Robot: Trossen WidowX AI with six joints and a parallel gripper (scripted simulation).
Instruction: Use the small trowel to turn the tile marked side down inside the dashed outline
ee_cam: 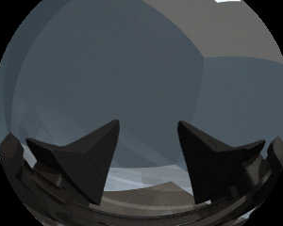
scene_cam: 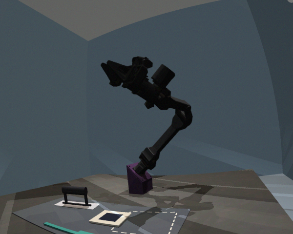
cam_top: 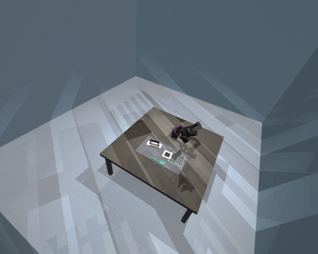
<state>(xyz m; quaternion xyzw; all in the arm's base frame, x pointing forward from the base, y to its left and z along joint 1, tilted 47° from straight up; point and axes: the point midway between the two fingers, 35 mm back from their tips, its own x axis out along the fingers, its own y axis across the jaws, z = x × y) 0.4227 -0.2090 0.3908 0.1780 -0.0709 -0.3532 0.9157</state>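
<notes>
Right now my gripper tip is 47 cm above the trowel, 29 cm to the left of it and 18 cm past it. Round my gripper tip: grey mat 53 cm below, 15 cm to the right, 9 cm behind; tile 51 cm below, 10 cm behind, 8 cm to the right; teal-green flat tool 51 cm below, 14 cm to the right, 5 cm ahead.
</notes>
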